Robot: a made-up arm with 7 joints. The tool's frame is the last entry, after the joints.
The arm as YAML. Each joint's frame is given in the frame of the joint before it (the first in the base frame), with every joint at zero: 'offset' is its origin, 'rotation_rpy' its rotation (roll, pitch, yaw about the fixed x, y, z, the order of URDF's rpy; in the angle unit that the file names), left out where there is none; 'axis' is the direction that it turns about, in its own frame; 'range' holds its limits. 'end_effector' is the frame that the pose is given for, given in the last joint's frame.
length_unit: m
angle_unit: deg
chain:
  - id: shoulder
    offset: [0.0, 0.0, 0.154]
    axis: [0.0, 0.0, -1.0]
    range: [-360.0, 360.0]
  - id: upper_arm
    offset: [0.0, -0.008, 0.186]
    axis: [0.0, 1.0, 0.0]
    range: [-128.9, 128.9]
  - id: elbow
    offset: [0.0, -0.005, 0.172]
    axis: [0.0, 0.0, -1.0]
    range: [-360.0, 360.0]
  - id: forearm
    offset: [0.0, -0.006, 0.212]
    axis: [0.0, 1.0, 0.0]
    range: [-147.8, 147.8]
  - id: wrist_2
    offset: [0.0, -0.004, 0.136]
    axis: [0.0, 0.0, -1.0]
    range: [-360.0, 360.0]
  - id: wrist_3
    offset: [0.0, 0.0, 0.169]
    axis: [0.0, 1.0, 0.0]
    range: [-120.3, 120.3]
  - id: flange
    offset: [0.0, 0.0, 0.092]
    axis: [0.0, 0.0, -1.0]
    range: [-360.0, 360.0]
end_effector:
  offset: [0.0, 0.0, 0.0]
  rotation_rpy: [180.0, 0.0, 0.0]
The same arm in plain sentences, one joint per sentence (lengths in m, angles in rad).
The arm has seven revolute joints in a row. What follows holds with every joint at zero, and every direction is one of the base frame's. Joint 1 is mounted 0.154 m along +z from the base frame's origin and rotates about -z, from -6.2832 to 6.2832 rad. Joint 2 is mounted 0.008 m along -y and 0.186 m along +z from joint 1 and rotates about +y, from -2.2497 to 2.2497 rad. Joint 3 is mounted 0.005 m along -y and 0.172 m along +z from joint 2 and rotates about -z, from -6.2832 to 6.2832 rad. Joint 4 is mounted 0.006 m along -y and 0.212 m along +z from joint 3 and rotates about +y, from -2.5796 to 2.5796 rad. Joint 5 is mounted 0.004 m along -y and 0.136 m along +z from joint 4 and rotates about -z, from -6.2832 to 6.2832 rad. Joint 6 is mounted 0.169 m along +z from joint 5 and rotates about +y, from -2.0996 to 2.0996 rad. Joint 7 is mounted 0.092 m along +z from joint 6 and rotates about -z, from -6.2832 to 6.2832 rad. The tool frame, which is the frame that the pose is given for, is mounted at the same point as joint 7; its axes are the base frame's turned by roll 3.1416, pitch 0 and yaw 0 rad (as in URDF: about the fixed x, then y, then z).
